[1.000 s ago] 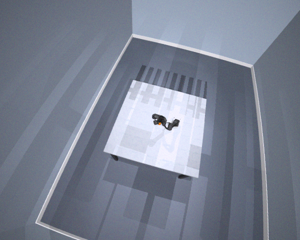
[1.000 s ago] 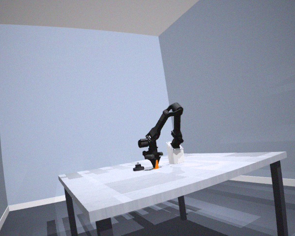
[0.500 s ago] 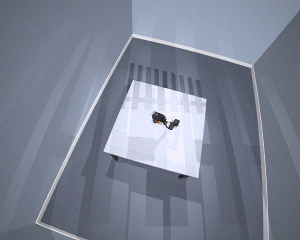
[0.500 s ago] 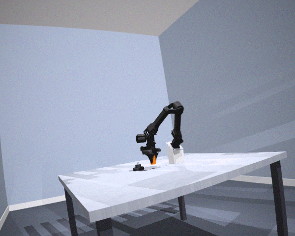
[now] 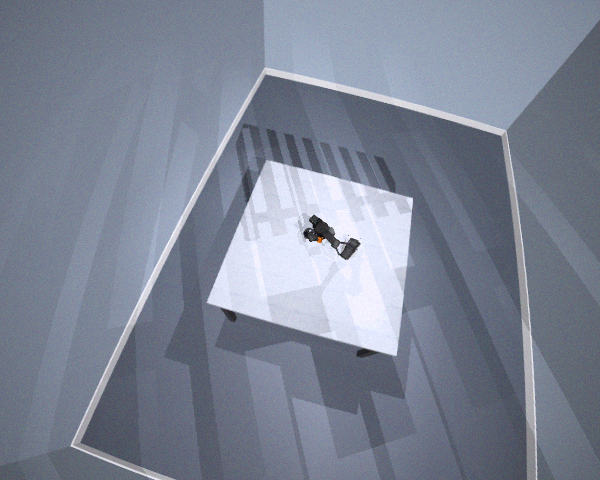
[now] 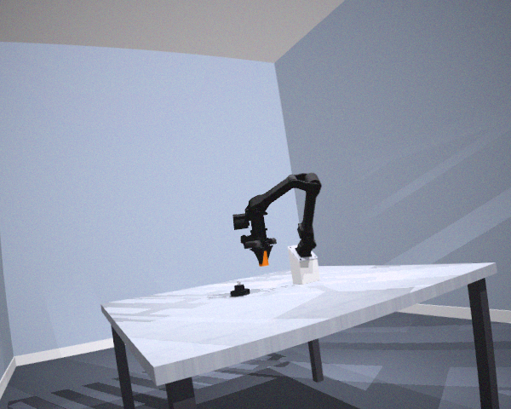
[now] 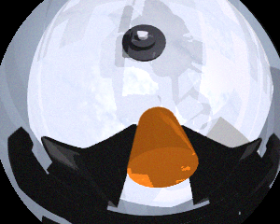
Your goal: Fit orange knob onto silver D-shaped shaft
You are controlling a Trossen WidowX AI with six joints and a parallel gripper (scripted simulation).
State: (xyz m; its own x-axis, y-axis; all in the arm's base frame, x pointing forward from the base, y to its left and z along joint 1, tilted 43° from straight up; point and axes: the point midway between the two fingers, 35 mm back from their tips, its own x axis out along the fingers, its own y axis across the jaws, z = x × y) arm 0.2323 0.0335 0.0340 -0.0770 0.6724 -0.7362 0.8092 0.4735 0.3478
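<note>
Right now the orange knob is 3 cm above my gripper tip. Also, from my gripper tip: pedestal (9 cm to the right, 9 cm below, 9 cm ahead).
</note>
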